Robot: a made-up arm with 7 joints.
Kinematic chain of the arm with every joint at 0, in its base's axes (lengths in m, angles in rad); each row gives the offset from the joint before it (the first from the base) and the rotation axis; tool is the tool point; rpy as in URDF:
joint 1: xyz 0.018 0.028 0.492 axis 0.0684 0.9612 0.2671
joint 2: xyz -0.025 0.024 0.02 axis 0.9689 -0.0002 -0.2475
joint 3: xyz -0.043 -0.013 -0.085 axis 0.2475 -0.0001 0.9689
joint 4: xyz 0.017 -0.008 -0.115 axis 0.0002 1 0
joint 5: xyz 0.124 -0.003 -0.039 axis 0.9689 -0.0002 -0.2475
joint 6: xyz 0.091 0.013 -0.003 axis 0.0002 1 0
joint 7: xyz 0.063 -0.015 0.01 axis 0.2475 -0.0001 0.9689
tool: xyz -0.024 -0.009 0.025 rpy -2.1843 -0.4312 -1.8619
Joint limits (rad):
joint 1: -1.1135..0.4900
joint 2: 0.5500..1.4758
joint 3: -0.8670..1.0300
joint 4: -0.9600..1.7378
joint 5: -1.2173..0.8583
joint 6: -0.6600..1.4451
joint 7: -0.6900..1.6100
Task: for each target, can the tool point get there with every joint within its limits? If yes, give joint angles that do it. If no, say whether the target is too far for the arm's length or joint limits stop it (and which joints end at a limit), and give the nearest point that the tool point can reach.
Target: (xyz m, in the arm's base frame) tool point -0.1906 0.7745 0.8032
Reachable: no: too far | nearest point -0.0765 0.5260 0.5826 | short by 0.351 m
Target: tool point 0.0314 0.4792 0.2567
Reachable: yes | joints -0.0973 1.0039 0.6839 1.5304 -0.4808 0.4655 1.3825
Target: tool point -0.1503 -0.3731 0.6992
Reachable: no: joint limits stop it (at a limit: joint 1, joint 2, joint 4, joint 7) | nearest point 0.0272 -0.1333 0.5129 | short by 0.352 m
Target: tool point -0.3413 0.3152 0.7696
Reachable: no: joint limits stop it (at a limit: joint 1, joint 2, joint 3, joint 5, joint 7) | nearest point -0.0931 0.2479 0.7304 | short by 0.260 m
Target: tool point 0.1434 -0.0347 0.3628
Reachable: yes | joints -0.2818 0.8075 -0.6768 -0.4197 -0.3455 -0.4033 0.1861
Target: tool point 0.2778 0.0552 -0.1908
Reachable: no: too far | nearest point 0.1973 0.0884 0.0402 | short by 0.247 m
